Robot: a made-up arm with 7 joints.
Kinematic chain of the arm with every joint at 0, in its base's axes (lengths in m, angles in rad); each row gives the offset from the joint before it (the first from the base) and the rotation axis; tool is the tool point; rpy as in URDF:
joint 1: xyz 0 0 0.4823 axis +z
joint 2: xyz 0 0 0 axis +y
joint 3: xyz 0 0 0.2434 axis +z
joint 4: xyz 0.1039 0 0 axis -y
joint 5: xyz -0.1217 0 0.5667 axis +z
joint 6: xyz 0 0 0 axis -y
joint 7: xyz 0.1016 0 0 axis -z
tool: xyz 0 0 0 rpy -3.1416 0 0
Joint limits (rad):
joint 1: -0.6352..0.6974
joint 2: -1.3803..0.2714
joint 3: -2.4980..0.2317
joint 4: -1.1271..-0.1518
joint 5: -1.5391..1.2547
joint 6: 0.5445..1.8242
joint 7: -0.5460..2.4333
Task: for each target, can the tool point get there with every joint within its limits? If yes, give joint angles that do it. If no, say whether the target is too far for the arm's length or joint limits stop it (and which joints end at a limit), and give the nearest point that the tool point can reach.
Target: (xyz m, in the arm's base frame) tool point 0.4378 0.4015 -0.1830
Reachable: no: joint limits stop it (at a limit: joint 1, joint 2, joint 4, joint 6) | nearest point 0.5748 0.5116 0.8295 | short by 1.028 m
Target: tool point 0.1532 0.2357 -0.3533
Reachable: no: joint limits stop it (at a limit: joint 1, joint 2, joint 3, joint 4, joint 6) | nearest point -0.7272 0.1268 0.0520 | short by 0.975 m
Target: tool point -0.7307 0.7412 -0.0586
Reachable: no: too far | nearest point -0.7911 0.3589 0.2537 | short by 0.497 m
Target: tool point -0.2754 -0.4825 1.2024
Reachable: yes | joints 0.1928 -0.5188 -1.3185 -0.6465 -1.0846 0.7729 1.7440
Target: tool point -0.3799 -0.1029 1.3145
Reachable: yes | joints -0.4786 -0.2088 -1.9461 -0.3903 -0.1081 1.0253 2.1327
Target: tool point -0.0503 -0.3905 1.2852
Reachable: yes | joints 0.1296 -0.1472 -1.5508 -0.5219 0.1351 0.6527 1.9787
